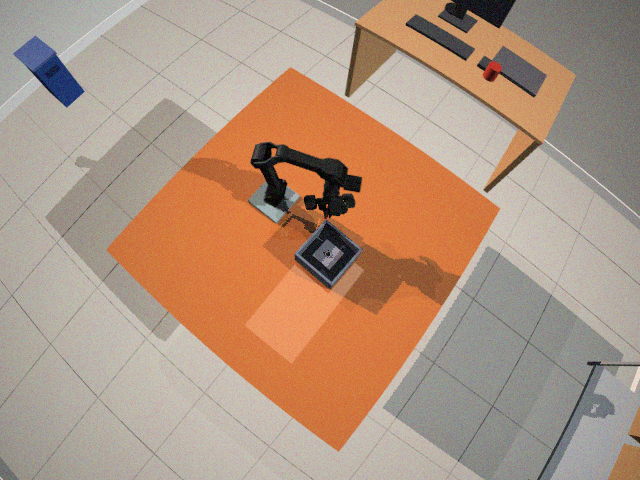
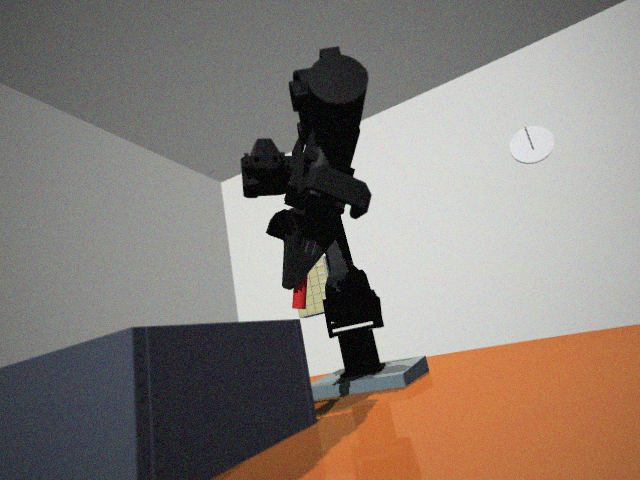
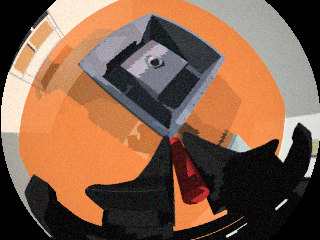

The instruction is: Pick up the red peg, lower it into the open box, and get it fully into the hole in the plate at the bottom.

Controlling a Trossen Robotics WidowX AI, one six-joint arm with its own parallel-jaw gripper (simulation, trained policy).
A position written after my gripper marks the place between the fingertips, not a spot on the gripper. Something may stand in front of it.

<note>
I see my gripper (image 2: 288,288), a box (image 2: 201,394), a red peg (image 3: 193,190) and a light grey plate (image 3: 152,68).
The box also shows in image 1 (image 1: 326,230) and in image 3 (image 3: 165,116). My gripper is seen too in image 1 (image 1: 327,217) and in image 3 (image 3: 175,138). Image 2 does not show the light grey plate, which is hidden by the box.
</note>
